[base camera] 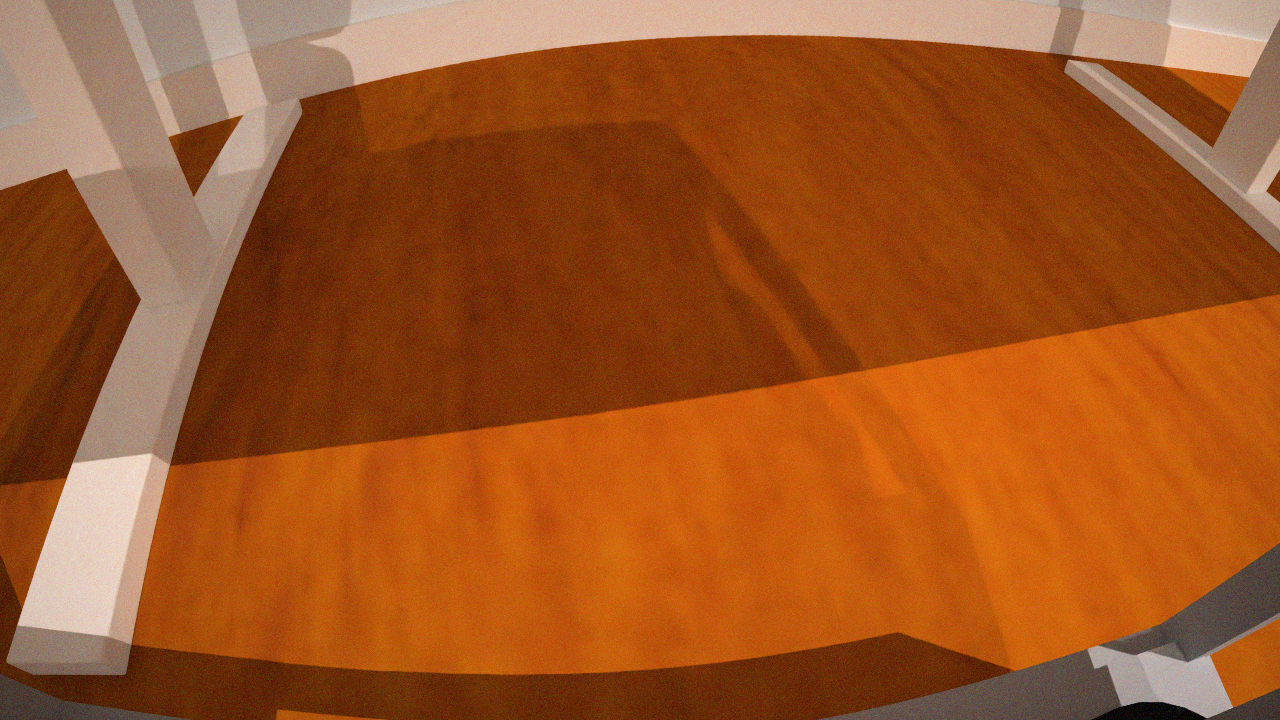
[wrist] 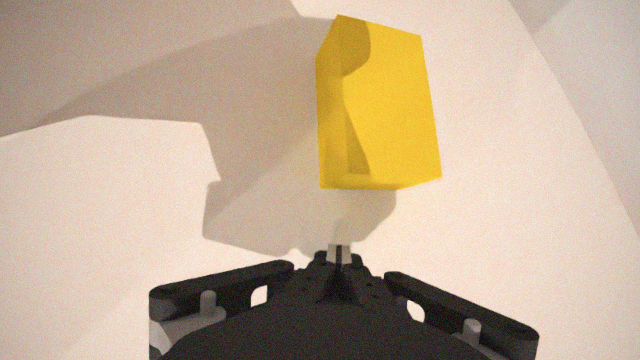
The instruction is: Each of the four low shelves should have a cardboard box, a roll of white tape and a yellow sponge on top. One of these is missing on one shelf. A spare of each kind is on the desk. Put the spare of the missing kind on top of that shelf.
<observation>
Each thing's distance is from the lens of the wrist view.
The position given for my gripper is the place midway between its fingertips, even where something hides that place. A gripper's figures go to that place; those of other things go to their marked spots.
my gripper (wrist: 337,259): 18 cm
yellow sponge (wrist: 376,130): 15 cm
</observation>
